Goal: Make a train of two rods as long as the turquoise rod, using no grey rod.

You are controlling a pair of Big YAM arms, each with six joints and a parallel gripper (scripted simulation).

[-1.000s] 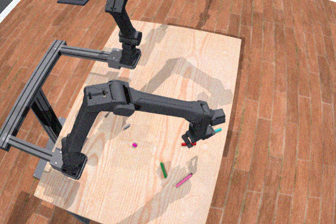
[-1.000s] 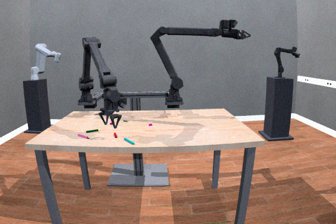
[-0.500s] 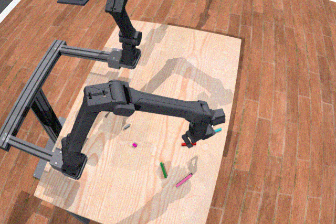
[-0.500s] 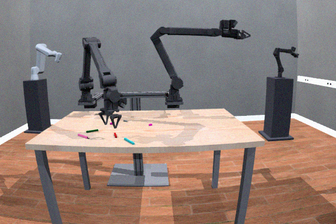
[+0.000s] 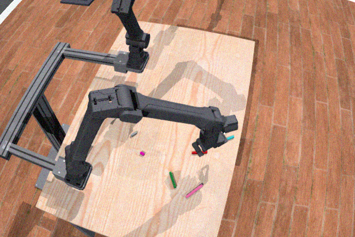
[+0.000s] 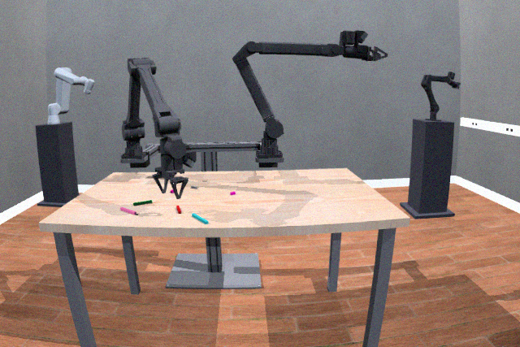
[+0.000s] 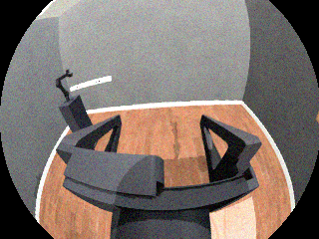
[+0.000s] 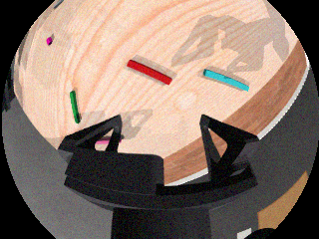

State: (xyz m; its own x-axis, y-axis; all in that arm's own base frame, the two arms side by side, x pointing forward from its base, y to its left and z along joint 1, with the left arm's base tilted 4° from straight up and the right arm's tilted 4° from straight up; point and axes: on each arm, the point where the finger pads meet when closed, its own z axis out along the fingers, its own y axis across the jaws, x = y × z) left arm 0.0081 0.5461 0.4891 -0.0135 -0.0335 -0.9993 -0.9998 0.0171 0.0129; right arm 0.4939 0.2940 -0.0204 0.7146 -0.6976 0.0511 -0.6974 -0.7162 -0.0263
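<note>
Right now my right hand is 4 cm past the red rod, 1 cm to the right of it and 7 cm above it. Round my right hand: turquoise rod (5 cm ahead, 11 cm to the left, 7 cm below); then pink rod (18 cm to the right, 7 cm below); then green rod (11 cm behind, 15 cm to the right, 7 cm below).
</note>
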